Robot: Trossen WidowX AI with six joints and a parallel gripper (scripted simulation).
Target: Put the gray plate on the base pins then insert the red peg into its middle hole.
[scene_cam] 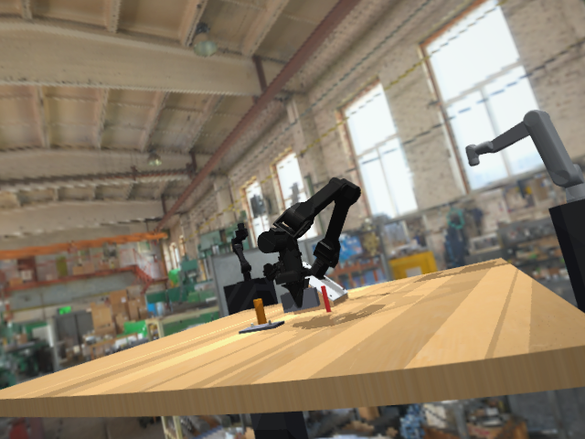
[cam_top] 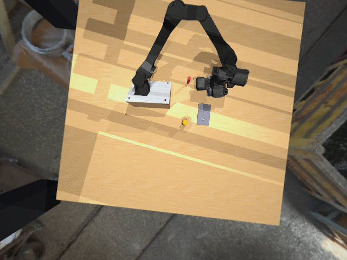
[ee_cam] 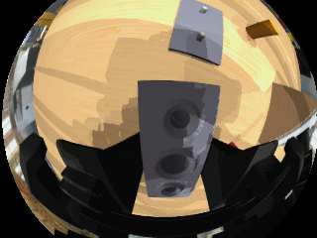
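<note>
My gripper tip is 15 cm to the left of the dark flat base, 4 cm above it and 1 cm past it. Round my gripper tip: red peg: 12 cm behind, 3 cm to the left; then orange peg: 21 cm to the right, 12 cm behind; then gray plate: 3 cm above.
</note>
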